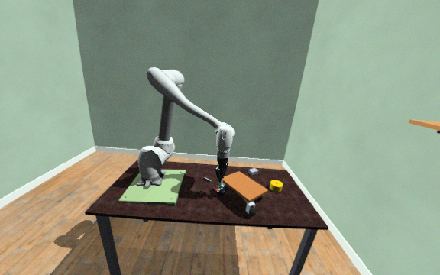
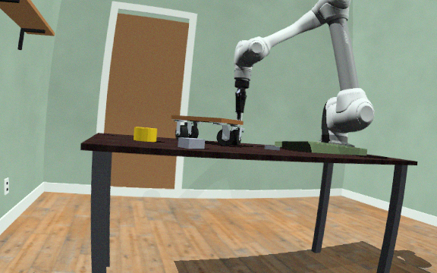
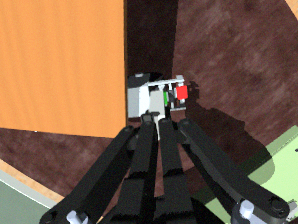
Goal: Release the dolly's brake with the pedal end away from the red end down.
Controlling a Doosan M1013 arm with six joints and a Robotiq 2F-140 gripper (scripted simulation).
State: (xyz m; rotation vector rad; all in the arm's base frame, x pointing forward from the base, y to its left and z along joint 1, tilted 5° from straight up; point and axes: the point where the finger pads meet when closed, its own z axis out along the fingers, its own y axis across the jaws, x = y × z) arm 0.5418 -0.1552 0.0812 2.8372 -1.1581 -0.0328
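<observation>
The brake pedal lies 50 mm below my hand, 10 mm to the right of it and 10 mm behind it. The rest, counted from my hand: yellow cylinder 490 mm ahead, 110 mm to the left, 110 mm below; then grey block 360 mm to the left, 360 mm ahead, 120 mm below.
</observation>
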